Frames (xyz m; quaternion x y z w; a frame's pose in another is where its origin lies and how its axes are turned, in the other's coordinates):
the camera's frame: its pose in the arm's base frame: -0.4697 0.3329 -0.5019 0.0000 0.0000 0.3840 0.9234
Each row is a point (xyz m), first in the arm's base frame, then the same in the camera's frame.
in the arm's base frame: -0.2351 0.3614 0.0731
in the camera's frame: 0.1856 -0.1463 0.5750
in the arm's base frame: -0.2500 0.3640 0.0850
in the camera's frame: 0.1770 -0.1339 0.5869
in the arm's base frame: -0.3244 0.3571 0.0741
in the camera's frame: 0.1196 -0.0860 0.5760
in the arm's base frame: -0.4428 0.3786 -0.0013
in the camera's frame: 0.0514 0.0131 0.5006
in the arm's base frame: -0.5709 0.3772 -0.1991
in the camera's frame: -0.0399 0.1030 0.3028
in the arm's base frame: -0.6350 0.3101 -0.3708
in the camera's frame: -0.1327 0.1011 0.1311
